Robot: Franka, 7 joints.
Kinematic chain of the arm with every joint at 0, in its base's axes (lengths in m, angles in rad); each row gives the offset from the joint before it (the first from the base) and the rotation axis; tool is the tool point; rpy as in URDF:
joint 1: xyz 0 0 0.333 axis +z
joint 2: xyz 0 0 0 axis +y
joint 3: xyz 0 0 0.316 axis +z
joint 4: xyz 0.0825 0 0 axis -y
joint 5: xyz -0.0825 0 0.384 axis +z
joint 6: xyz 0 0 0 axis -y
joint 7: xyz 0.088 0 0 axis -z
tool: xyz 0 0 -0.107 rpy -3.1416 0 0
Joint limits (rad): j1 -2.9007..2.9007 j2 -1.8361..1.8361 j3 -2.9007..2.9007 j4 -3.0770..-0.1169 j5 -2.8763..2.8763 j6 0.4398..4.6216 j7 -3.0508..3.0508
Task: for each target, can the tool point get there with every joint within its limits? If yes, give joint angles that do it. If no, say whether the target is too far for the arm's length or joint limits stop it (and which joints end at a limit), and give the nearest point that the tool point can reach.
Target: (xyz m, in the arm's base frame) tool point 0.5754 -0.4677 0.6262
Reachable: yes | joints -0.3441 0.5770 -0.6579 -1.0620 1.4479 1.9540 -0.4518
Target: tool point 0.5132 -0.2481 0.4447
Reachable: yes | joints -2.1982 -0.5982 1.5319 -1.9658 0.6675 1.9439 0.3579
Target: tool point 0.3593 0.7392 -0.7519
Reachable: no: too far | nearest point 0.2410 0.4957 -0.2883 | short by 0.537 m
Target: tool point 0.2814 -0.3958 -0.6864
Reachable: no: too far | nearest point 0.2349 -0.3304 -0.3466 | short by 0.349 m
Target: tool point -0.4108 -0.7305 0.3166
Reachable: yes | joints 0.8254 -1.3027 -2.2879 -0.5368 -1.0137 2.0375 0.6489
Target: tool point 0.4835 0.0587 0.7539
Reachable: yes | joints 1.4262 1.1148 -2.0437 -1.6390 2.3071 3.2348 2.4879
